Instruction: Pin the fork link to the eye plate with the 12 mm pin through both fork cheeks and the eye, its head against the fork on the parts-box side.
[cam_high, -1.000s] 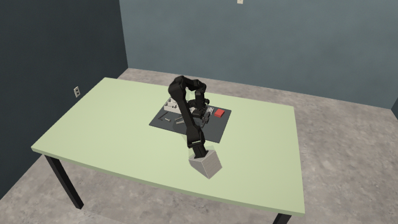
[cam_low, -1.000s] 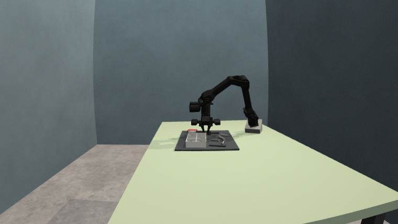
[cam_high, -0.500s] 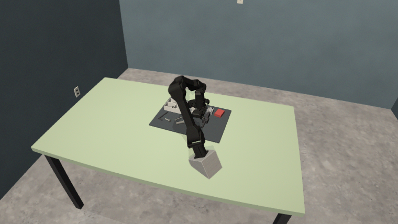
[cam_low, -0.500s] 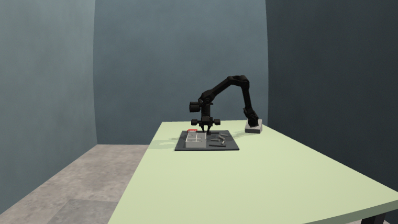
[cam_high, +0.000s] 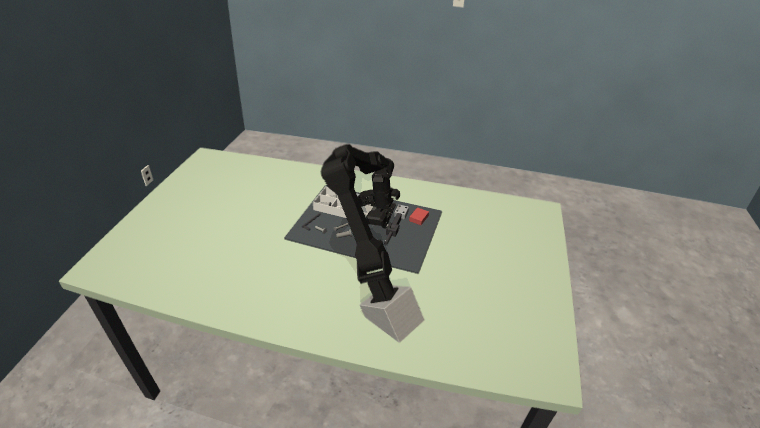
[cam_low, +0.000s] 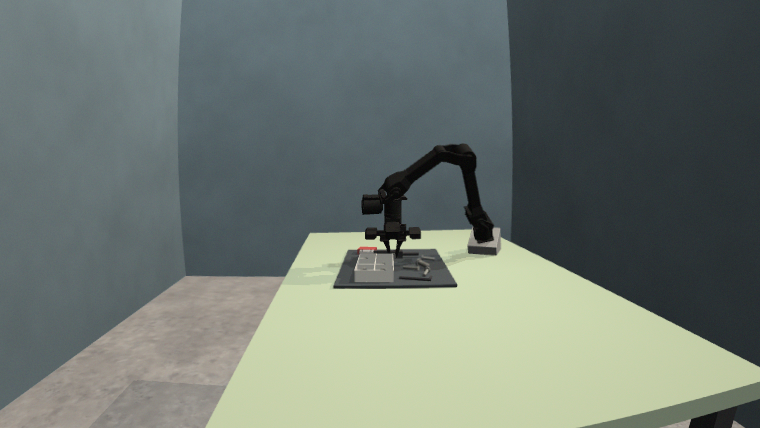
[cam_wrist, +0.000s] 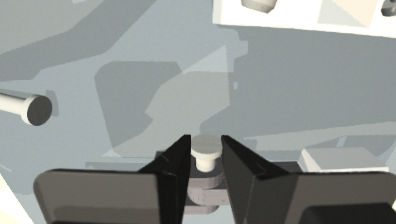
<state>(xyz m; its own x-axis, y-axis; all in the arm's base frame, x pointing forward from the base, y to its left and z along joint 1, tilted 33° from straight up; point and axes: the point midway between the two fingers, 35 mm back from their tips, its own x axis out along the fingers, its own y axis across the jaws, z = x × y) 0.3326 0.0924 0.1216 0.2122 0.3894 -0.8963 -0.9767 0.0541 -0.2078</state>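
Now: the eye plate 2 cm ahead of my hand, 3 cm to the right of it and 3 cm below it. Round my hand: red block (10 cm ahead, 9 cm to the right, 3 cm below); white parts box (4 cm ahead, 17 cm to the left, 3 cm below); mat (1 cm behind, 7 cm to the left, 5 cm below).
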